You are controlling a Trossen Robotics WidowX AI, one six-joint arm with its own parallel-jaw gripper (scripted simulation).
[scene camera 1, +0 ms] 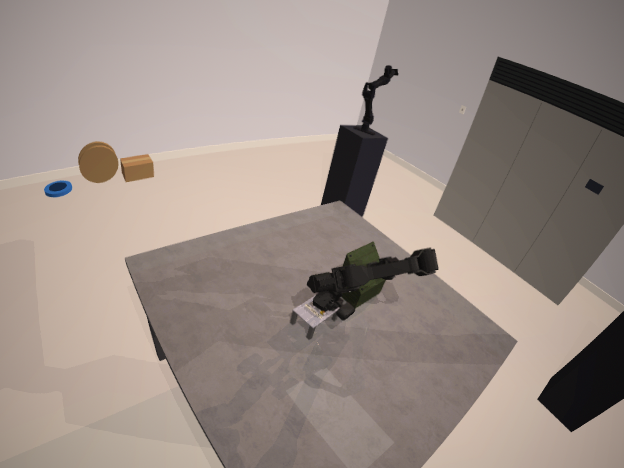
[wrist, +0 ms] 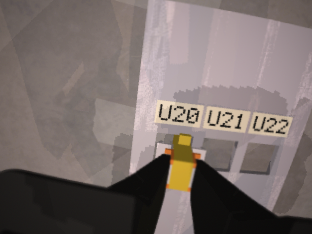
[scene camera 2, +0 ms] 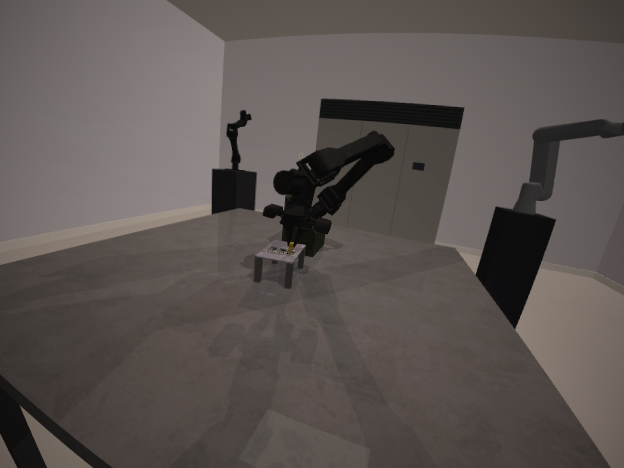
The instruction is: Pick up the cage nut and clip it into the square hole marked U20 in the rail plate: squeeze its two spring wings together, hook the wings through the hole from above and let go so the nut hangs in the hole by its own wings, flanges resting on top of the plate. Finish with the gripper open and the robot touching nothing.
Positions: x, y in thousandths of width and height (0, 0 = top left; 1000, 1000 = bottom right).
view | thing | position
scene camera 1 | my gripper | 518, 661
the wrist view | my gripper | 579, 703
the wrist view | yellow cage nut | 588, 673
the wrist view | U20 label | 534, 447
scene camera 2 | my gripper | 467, 527
